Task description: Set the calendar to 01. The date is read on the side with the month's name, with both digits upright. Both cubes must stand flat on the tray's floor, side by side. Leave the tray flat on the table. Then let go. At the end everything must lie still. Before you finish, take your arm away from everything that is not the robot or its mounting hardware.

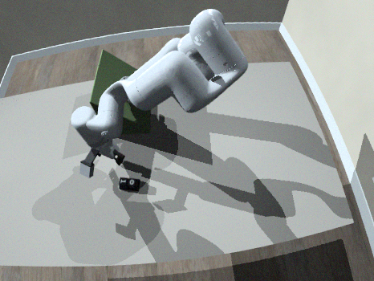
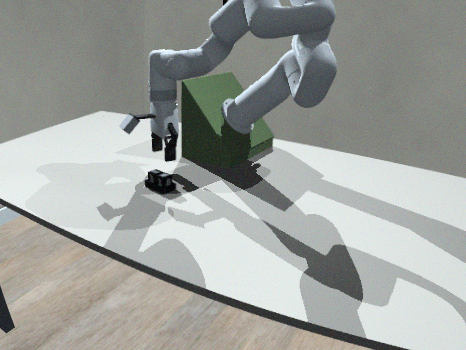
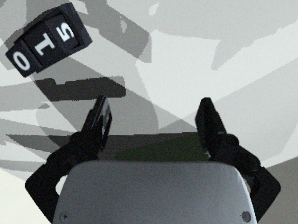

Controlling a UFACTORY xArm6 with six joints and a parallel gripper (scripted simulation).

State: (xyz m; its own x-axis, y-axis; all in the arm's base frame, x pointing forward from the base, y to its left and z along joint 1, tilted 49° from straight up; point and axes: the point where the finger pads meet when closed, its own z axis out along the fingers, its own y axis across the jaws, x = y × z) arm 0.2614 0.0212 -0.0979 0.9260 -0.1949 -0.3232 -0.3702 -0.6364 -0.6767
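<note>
Right now the black cube is 9 cm ahead of my hand, 9 cm to the left of it and 3 cm below it. The rest, counted from my hand: black tray (9 cm ahead, 8 cm to the left, 5 cm below).
</note>
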